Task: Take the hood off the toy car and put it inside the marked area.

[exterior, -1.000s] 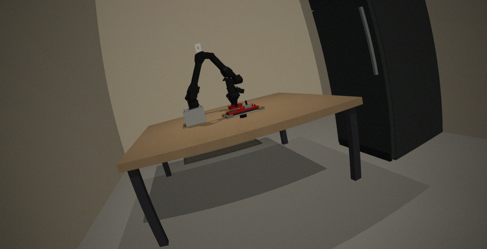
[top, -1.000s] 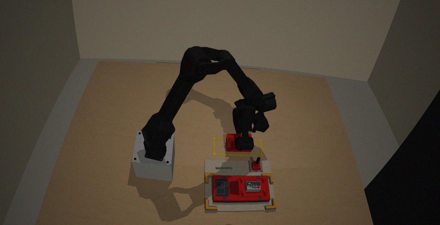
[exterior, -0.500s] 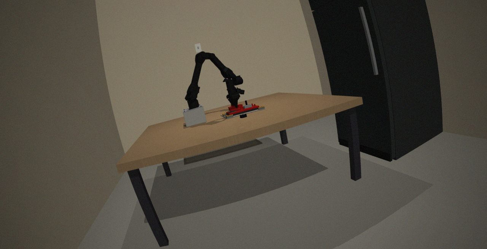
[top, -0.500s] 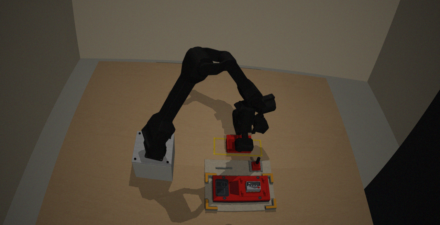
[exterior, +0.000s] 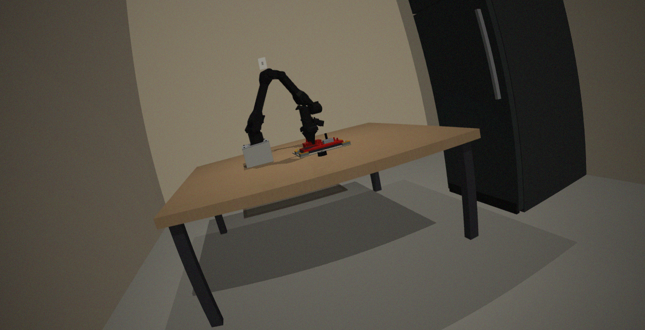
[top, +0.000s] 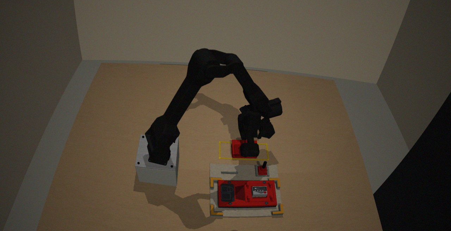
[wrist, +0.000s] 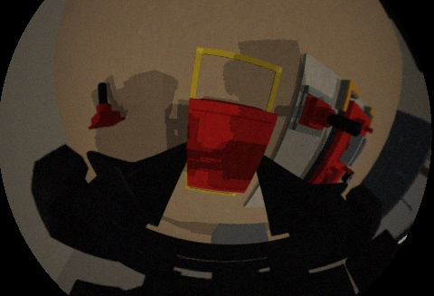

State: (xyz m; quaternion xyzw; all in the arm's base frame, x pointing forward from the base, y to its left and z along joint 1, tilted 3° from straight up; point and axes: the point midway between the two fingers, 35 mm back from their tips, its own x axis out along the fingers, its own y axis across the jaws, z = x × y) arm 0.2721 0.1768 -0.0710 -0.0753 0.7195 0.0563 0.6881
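The hood lies 1 cm above my gripper tip.
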